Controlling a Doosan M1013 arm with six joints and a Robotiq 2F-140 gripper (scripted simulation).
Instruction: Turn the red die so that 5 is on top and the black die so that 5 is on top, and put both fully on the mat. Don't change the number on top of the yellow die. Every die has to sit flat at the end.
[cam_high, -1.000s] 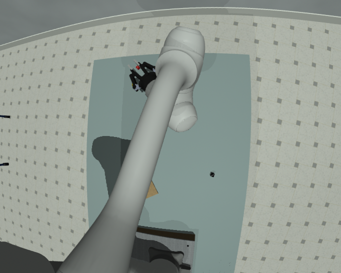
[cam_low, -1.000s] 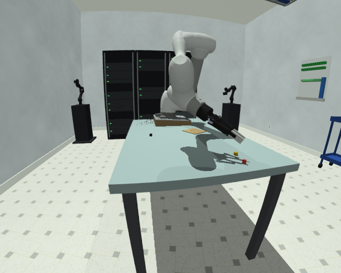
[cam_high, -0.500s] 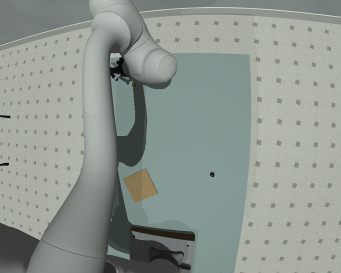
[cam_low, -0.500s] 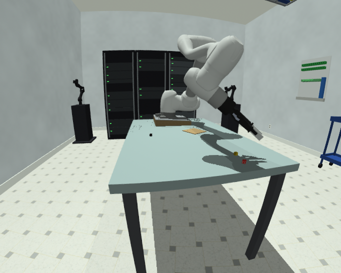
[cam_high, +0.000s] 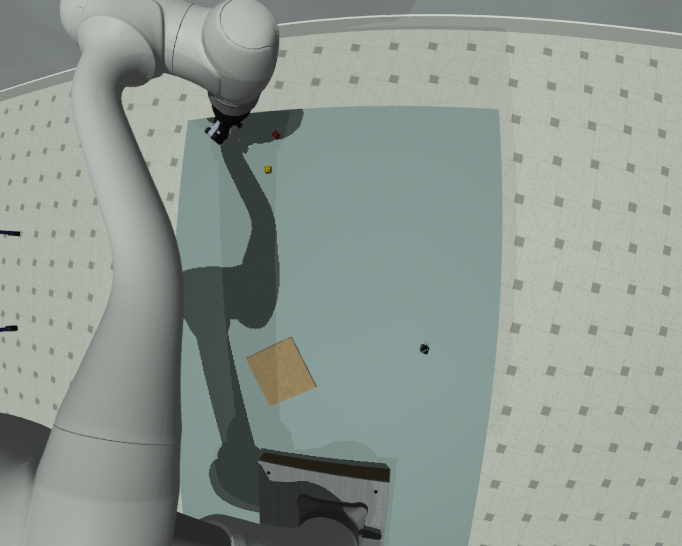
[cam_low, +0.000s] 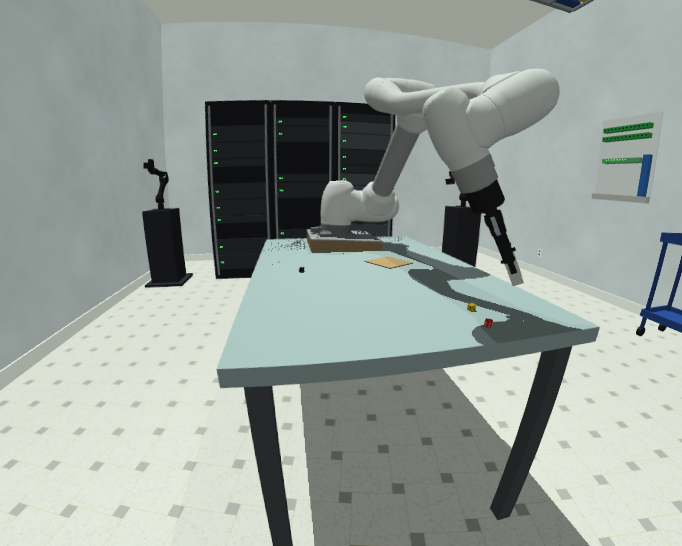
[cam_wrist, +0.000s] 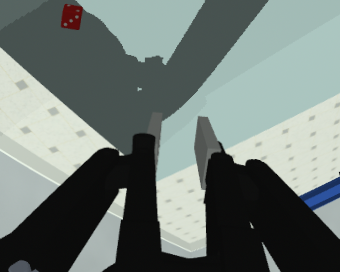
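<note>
The red die lies 110 mm below my hand, 80 mm to the right of it and 40 mm ahead of it. The rest, counted from my hand: black die (490 mm behind, 460 mm to the right, 110 mm below); then tan mat (570 mm behind, 120 mm below, 110 mm to the right); then yellow die (110 mm below, 60 mm to the right, 60 mm behind).
</note>
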